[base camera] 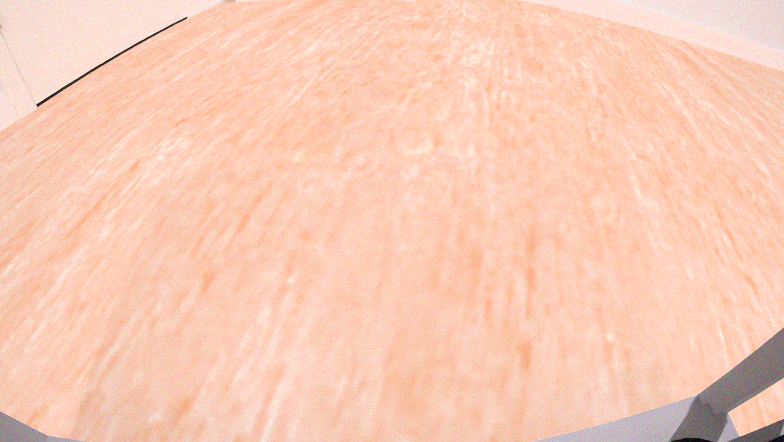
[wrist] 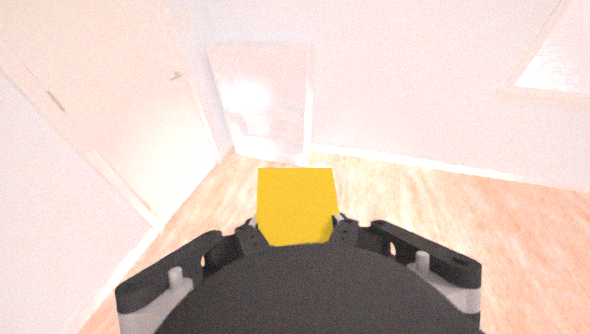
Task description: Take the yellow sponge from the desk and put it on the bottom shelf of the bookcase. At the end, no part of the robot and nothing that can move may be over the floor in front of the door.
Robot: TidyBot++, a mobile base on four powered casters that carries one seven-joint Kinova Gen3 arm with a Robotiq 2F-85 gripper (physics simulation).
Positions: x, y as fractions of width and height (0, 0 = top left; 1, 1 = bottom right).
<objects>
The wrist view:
gripper: 0.50, 0.66
yellow sponge: 0.50, 0.62
</objects>
